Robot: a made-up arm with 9 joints. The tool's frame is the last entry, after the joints.
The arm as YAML. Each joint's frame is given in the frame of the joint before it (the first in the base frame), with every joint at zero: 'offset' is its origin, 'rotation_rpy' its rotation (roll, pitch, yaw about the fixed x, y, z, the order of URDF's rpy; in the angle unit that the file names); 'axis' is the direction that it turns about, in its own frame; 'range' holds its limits. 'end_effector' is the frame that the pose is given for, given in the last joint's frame.
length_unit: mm
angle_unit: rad
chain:
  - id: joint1
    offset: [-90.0, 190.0, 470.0]
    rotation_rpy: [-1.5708, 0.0, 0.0]
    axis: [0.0, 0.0, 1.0]
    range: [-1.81, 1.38]
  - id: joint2
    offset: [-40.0, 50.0, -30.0]
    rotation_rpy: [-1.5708, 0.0, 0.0]
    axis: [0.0, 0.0, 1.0]
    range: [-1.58, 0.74]
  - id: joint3
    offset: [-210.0, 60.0, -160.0]
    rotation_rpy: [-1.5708, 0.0, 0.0]
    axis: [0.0, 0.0, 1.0]
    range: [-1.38, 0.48]
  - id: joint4
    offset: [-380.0, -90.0, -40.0]
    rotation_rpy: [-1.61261, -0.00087, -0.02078]
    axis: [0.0, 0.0, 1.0]
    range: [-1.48, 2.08]
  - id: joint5
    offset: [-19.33, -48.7, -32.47]
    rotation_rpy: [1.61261, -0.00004, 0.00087]
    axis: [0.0, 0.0, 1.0]
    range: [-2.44, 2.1]
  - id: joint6
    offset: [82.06, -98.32, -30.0]
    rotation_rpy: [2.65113, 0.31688, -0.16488]
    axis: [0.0, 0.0, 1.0]
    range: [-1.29, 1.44]
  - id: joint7
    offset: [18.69, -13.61, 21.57]
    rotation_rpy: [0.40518, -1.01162, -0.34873]
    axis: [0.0, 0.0, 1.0]
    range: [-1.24, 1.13]
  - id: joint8
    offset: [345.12, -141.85, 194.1]
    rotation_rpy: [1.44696, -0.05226, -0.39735]
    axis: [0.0, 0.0, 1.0]
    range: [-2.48, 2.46]
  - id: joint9
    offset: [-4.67, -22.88, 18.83]
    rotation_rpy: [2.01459, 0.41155, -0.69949]
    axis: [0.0, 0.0, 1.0]
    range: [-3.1, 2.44]
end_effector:
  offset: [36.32, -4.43, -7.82]
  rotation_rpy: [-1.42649, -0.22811, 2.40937]
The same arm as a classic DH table. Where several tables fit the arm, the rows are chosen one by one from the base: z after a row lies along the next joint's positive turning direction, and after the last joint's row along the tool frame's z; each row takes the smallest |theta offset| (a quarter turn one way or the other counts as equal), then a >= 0, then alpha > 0; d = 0 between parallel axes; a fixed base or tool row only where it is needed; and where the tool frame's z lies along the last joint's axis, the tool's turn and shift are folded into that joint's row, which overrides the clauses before.
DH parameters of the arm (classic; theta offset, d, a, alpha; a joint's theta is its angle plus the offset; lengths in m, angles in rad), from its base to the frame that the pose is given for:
base (fixed): 0 0.47 -0.09 -1.5708
joint1: 0 0.16 -0.04 -1.5708
joint2: 0 -0.11 -0.21 -1.5708
joint3: -0.0208 0.0159 -0.378 -1.6126
joint4: 0 -0.1284 -0.0194 1.6126
joint5: -0.6931 0.0544 0.1259 2.5648
joint6: 1.0823 0.0736 -0.0157 -1.0615
joint7: 0.9251 0.1754 -0.3731 -1.4471
joint8: -0.8348 0.0213 -0.0148 -1.9753
joint9: -1.1496 0.0147 -0.0306 -1.4302
tool (fixed): -0.2304 -0.0202 0 0
Joint limits (rad, base to tool): -1.81..1.38 -1.58..0.74 -1.38..0.48 -1.48..2.08 -2.44..2.1 -1.29..1.44 -1.24..1.13 -2.48..2.46 -3.1..2.44

